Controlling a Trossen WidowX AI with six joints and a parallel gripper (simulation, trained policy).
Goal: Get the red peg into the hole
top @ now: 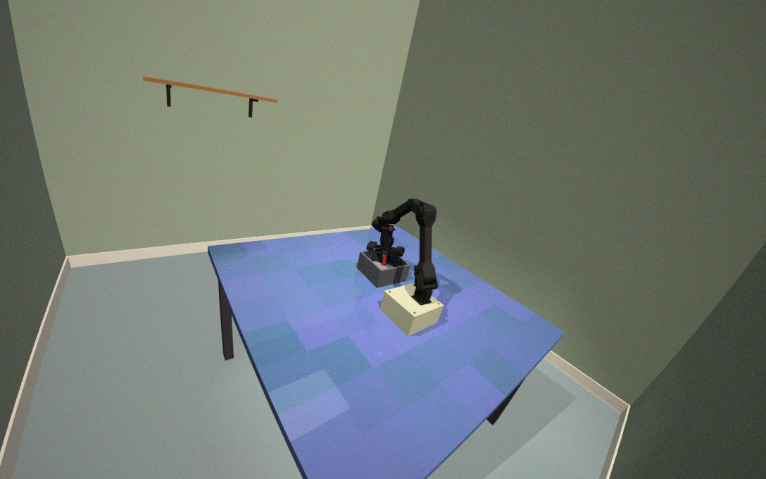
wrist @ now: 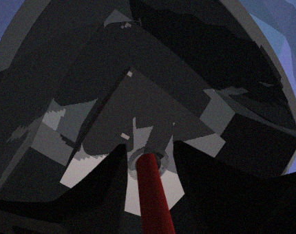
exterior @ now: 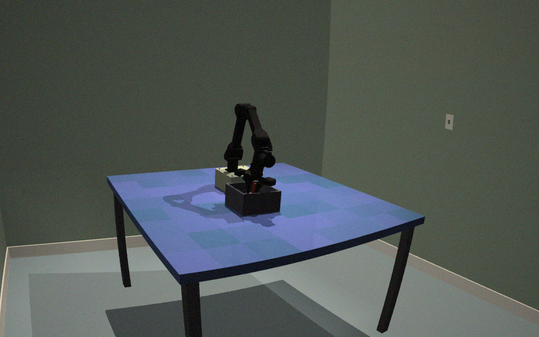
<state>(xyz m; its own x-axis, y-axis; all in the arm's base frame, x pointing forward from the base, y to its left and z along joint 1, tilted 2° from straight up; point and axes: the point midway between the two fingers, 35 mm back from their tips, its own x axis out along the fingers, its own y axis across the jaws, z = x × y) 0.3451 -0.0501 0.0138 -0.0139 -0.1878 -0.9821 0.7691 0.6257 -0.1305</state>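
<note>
My gripper tip is 1 cm past the red peg and 2 cm to the right of it. From my gripper tip the other things lie so: dark box 1 cm behind, 1 cm to the left, 4 cm below; grey plate 1 cm behind, 1 cm to the left, 2 cm below.
</note>
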